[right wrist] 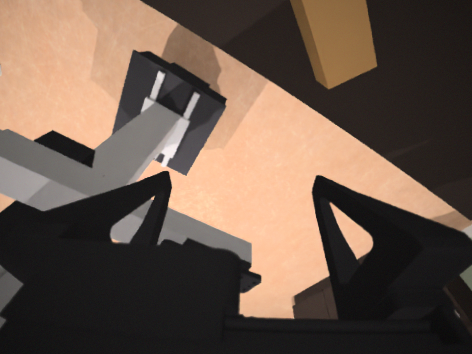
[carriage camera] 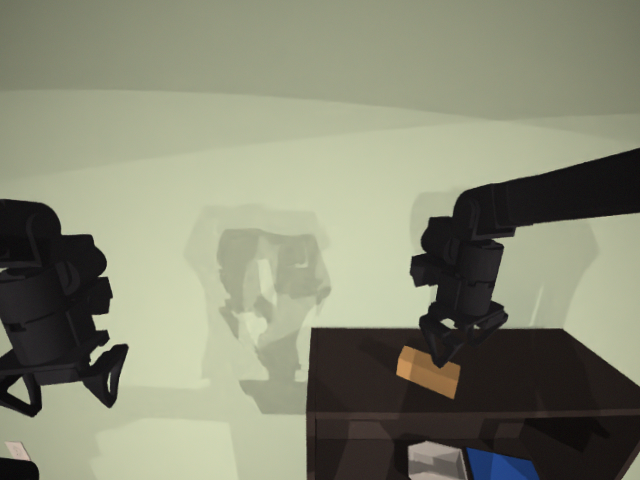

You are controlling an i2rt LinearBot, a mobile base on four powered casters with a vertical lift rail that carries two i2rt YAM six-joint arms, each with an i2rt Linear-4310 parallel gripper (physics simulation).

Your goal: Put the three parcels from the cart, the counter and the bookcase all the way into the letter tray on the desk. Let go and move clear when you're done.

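Frame: origin at the left arm's base, x left, y ahead, z down, level; centimetres.
Seen in the pictures: left gripper, fingertip midpoint: (carriage camera: 75, 408); right gripper, fingertip midpoint: (right wrist: 241, 180) (carriage camera: 455, 355).
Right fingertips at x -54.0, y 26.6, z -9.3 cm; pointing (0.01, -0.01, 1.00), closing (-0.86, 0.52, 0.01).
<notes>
Pixels of each thing's top centre, then the offset from my right fingertips to it. "spot": a spot on its surface instead. Level surfaces: height alone.
- orange parcel at its top centre: (right wrist: 337, 12) (carriage camera: 429, 361) dz +13.6, dx -2.0, dy +12.8 cm
- bookcase at a spot on its surface: (right wrist: 425, 115) spot: dz +18.8, dx -23.0, dy +12.7 cm
- grey-white box-like object at its top centre: (carriage camera: 436, 458) dz +59.3, dx -14.1, dy +19.6 cm
- blue object at its top centre: (carriage camera: 506, 477) dz +66.0, dx -37.5, dy +18.2 cm
- tan floor at its surface level: dz +124.8 cm
An orange parcel (carriage camera: 428, 373) (right wrist: 340, 45) lies on the flat dark brown top of the bookcase (carriage camera: 537, 372) (right wrist: 425, 115), set at a slant. My right gripper (carriage camera: 458, 354) (right wrist: 241, 180) is open with nothing between its fingers. In the carriage view one fingertip overlaps the parcel's back edge; in the right wrist view the parcel lies beyond the fingertips at the upper right, apart from them. My left gripper (carriage camera: 72, 409) is open and empty at the lower left, away from the bookcase. The letter tray, the desk and the other two parcels do not show.
Below the bookcase top, a grey-white box-like object (carriage camera: 435, 460) and a blue object (carriage camera: 501, 465) sit inside. A pale green wall stands behind. In the right wrist view, grey beams (right wrist: 55, 172) and a dark plate (right wrist: 202, 122) of the base are over the tan floor (right wrist: 280, 215).
</notes>
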